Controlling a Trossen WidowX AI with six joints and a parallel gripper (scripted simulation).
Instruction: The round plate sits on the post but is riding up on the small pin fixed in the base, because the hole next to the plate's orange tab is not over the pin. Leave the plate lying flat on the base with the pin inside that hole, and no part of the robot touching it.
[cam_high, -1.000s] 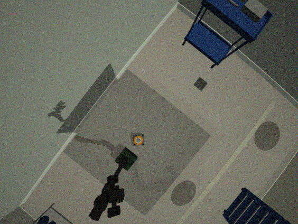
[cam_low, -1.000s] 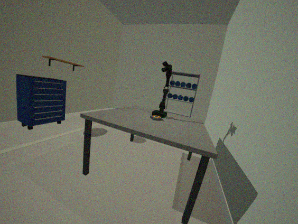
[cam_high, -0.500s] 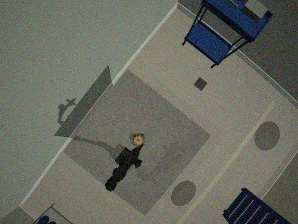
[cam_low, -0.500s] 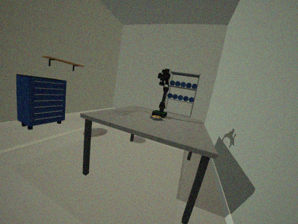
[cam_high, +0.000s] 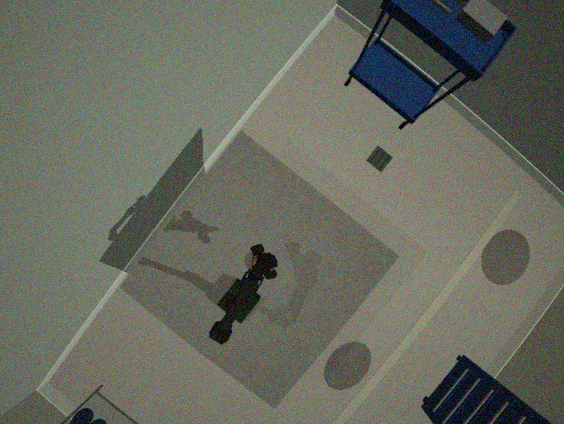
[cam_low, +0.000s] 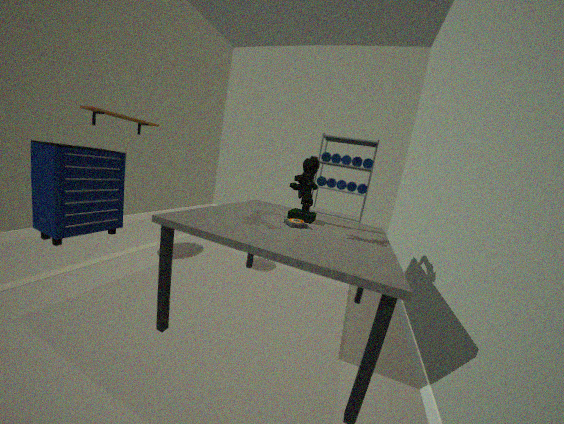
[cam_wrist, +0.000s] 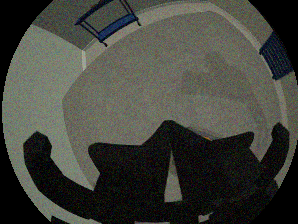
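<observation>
The round plate is 170 mm below my gripper tip, 110 mm behind it and 30 mm to the right of it.
</observation>
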